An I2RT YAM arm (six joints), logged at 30 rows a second.
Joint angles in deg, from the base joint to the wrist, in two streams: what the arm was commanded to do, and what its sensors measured. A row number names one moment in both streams.
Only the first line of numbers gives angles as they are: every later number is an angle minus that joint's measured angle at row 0.
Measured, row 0:
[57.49 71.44 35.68 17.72 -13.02 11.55]
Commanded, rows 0 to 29:
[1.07 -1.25 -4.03 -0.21 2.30 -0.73]
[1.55 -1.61 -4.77 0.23 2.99 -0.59]
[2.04 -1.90 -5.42 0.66 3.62 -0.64]
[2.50 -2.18 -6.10 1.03 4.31 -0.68]
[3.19 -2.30 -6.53 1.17 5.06 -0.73]
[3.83 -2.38 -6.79 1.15 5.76 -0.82]
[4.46 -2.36 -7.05 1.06 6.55 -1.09]
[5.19 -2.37 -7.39 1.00 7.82 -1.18]
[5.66 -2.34 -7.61 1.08 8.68 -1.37]
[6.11 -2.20 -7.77 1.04 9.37 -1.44]
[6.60 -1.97 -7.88 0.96 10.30 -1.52]
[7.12 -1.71 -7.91 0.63 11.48 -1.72]
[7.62 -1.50 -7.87 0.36 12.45 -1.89]
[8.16 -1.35 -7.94 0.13 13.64 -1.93]
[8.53 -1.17 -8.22 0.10 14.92 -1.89]
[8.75 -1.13 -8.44 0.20 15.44 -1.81]
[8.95 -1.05 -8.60 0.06 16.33 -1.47]
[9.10 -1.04 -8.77 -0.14 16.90 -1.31]
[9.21 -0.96 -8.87 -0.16 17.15 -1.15]
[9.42 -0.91 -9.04 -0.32 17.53 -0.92]
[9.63 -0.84 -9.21 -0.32 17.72 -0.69]
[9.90 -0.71 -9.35 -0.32 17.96 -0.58]
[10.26 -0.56 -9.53 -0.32 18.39 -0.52]
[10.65 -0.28 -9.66 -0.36 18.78 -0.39]
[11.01 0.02 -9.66 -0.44 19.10 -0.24]
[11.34 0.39 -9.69 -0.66 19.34 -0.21]
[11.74 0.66 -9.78 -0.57 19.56 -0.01]
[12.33 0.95 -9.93 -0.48 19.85 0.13]
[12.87 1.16 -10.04 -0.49 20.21 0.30]
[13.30 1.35 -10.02 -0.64 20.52 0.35]
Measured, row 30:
[11.92 -1.68 -6.47 10.16 18.65 -0.44]
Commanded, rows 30 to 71:
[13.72 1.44 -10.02 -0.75 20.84 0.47]
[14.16 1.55 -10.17 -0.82 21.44 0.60]
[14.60 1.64 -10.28 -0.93 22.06 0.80]
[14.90 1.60 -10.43 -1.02 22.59 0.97]
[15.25 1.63 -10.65 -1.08 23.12 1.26]
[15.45 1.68 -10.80 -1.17 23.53 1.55]
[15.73 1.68 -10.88 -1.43 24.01 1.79]
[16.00 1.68 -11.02 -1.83 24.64 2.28]
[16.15 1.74 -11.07 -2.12 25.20 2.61]
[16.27 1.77 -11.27 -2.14 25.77 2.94]
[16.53 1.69 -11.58 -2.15 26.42 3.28]
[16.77 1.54 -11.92 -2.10 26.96 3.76]
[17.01 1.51 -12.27 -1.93 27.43 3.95]
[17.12 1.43 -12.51 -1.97 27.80 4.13]
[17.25 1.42 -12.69 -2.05 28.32 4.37]
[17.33 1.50 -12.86 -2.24 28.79 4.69]
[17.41 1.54 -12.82 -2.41 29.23 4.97]
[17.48 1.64 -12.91 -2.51 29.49 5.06]
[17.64 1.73 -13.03 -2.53 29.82 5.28]
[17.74 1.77 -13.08 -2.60 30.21 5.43]
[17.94 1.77 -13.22 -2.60 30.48 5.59]
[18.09 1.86 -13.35 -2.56 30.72 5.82]
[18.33 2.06 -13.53 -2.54 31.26 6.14]
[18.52 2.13 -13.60 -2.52 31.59 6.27]
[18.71 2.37 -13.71 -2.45 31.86 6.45]
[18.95 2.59 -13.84 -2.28 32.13 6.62]
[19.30 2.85 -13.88 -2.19 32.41 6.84]
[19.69 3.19 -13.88 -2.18 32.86 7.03]
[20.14 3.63 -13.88 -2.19 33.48 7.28]
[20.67 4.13 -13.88 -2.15 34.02 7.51]
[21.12 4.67 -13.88 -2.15 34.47 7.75]
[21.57 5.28 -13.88 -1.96 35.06 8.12]
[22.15 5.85 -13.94 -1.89 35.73 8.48]
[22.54 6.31 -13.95 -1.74 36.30 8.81]
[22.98 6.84 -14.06 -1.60 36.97 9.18]
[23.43 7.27 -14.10 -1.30 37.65 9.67]
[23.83 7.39 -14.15 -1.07 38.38 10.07]
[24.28 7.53 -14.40 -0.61 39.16 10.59]
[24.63 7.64 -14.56 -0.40 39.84 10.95]
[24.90 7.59 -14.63 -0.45 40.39 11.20]
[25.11 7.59 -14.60 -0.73 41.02 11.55]
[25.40 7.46 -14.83 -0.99 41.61 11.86]
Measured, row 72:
[24.55 2.88 -9.44 19.95 39.26 9.44]
